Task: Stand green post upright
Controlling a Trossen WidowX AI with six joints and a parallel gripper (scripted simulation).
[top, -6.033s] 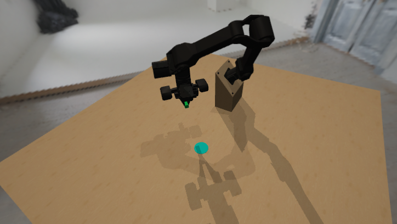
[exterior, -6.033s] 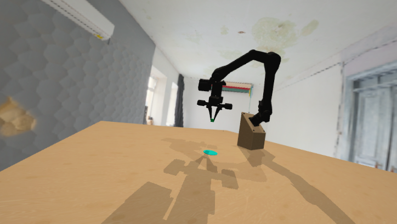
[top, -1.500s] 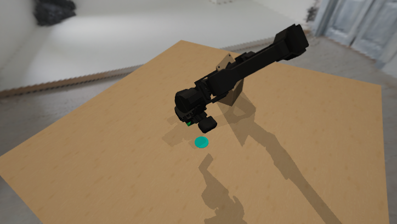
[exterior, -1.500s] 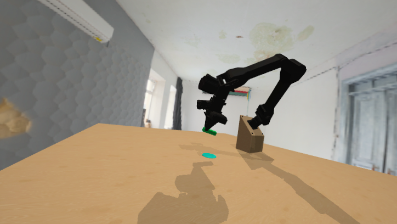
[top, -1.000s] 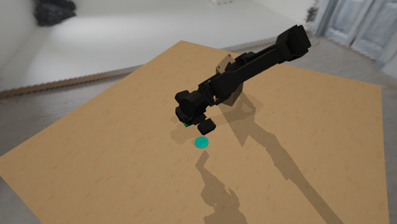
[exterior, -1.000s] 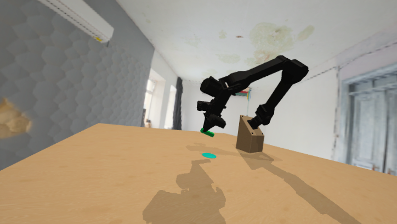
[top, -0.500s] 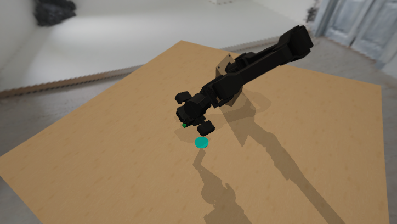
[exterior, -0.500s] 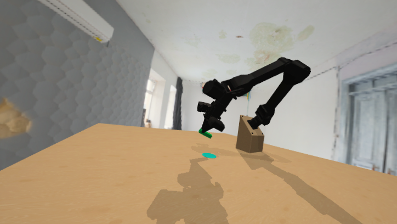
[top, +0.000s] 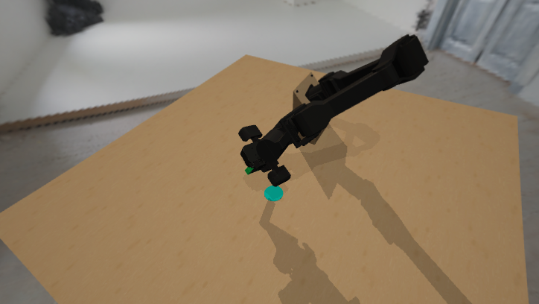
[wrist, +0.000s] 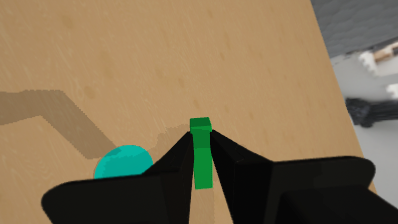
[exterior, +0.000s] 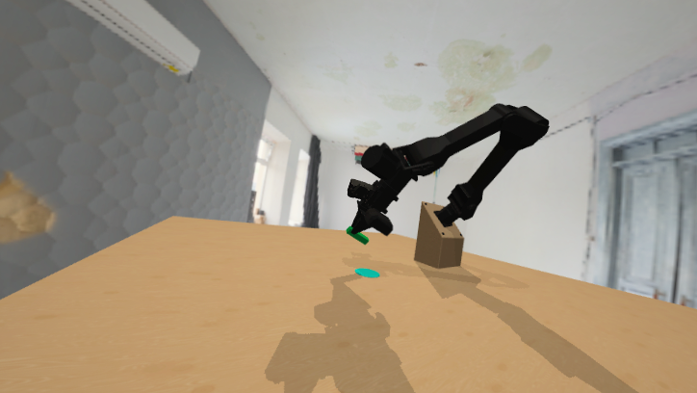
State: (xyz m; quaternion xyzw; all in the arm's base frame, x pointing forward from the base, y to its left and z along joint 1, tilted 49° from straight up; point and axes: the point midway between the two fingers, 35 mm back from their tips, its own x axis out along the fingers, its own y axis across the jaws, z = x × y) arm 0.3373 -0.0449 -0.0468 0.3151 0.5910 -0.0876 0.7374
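The cyan circle is 70 mm to the left of my gripper tip and 90 mm below it. Round my gripper tip: green post: 20 mm behind, 10 mm to the left, 10 mm below.
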